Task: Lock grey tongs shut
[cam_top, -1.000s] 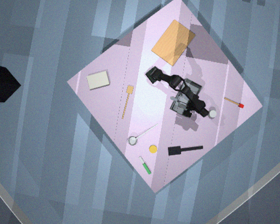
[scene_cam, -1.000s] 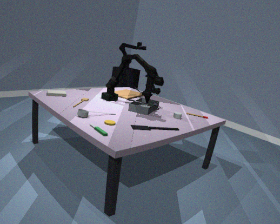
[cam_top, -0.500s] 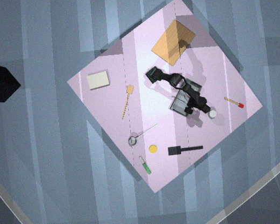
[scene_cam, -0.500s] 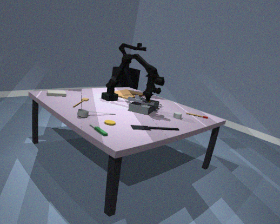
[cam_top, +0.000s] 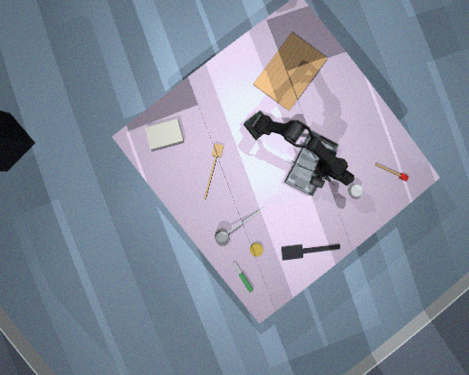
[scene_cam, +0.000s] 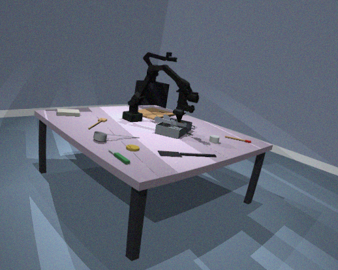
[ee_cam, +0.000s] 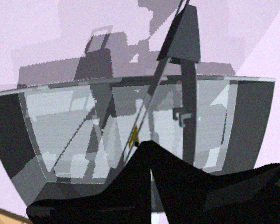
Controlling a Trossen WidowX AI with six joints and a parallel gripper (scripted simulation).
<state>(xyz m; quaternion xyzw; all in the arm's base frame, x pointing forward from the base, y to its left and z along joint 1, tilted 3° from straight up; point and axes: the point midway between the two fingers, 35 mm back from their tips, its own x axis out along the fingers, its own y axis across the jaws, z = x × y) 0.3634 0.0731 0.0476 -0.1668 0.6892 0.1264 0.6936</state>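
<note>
My gripper tip is 1 cm short of the yellow tab and 1 cm to the right of it. Round my gripper tip: black spatula 30 cm ahead, 32 cm to the right, 7 cm below; roasting tin 3 cm behind, 4 cm below; white cup 24 cm ahead, 9 cm to the left, 5 cm below.
</note>
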